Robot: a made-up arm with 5 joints. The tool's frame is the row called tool.
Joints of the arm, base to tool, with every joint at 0 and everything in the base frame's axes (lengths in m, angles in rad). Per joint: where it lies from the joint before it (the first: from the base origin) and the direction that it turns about. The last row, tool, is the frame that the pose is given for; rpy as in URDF.
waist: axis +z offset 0 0 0.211
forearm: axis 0 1 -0.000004 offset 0 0 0
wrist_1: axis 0 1 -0.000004 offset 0.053 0 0.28
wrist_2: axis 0 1 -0.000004 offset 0.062 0 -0.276
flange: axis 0 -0.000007 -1 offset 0.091 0 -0.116
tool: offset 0 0 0 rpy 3.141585 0 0
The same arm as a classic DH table. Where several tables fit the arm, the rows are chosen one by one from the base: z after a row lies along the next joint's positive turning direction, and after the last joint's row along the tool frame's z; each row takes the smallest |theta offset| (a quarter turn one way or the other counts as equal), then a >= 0, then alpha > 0; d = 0 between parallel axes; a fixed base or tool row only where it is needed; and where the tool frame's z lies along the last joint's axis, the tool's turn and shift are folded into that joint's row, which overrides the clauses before.
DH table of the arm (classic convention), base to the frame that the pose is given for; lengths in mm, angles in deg. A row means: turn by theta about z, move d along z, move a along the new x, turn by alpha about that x. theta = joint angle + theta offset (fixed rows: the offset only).
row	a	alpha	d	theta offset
waist	0.0	-90.00	211.0	0.00
forearm	285.0	0.00	0.0	-79.28
wrist_1	-282.9	0.00	0.0	-23.38
wrist_2	-91.0	90.00	0.0	-77.34
flange	0.0	0.00	116.0	180.00

